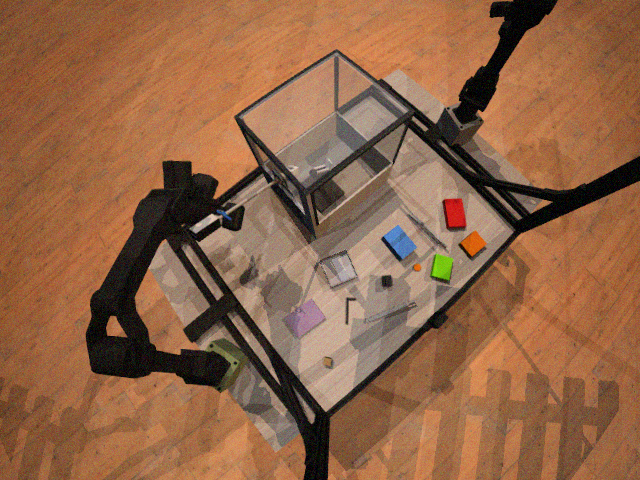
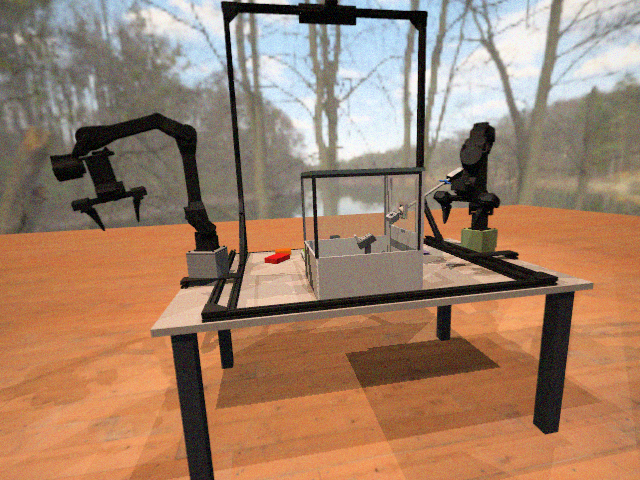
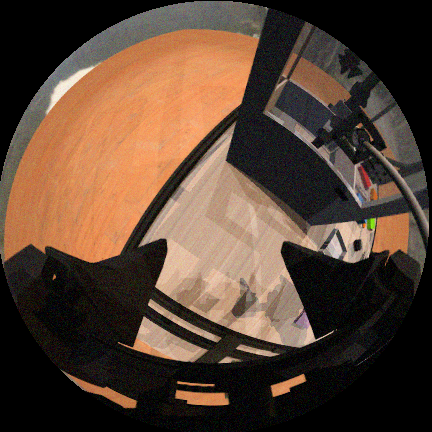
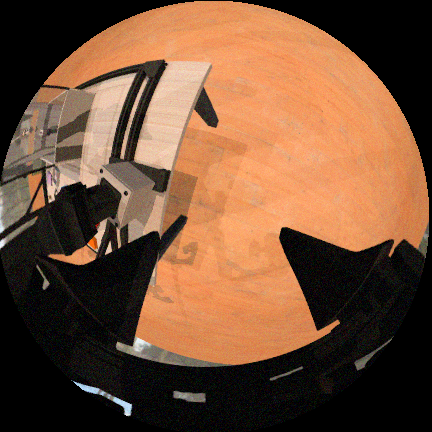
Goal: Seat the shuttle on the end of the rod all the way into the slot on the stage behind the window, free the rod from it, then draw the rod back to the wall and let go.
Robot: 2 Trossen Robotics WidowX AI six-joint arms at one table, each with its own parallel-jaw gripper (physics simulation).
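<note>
The thin pale rod passes through the window side of the clear-walled box. Its outer end has a blue band and a white grip. The small grey shuttle is at the inner end, above and apart from the stage; the slot is too small to make out. My left gripper is open outside the window, close by the rod's outer end, with nothing between its fingers. My right gripper is open and empty, off the table.
The box's black top frame rises over its low walls. Blue, red, green and orange blocks lie beside it, with a clear tray and a purple pad. Black rails edge the table.
</note>
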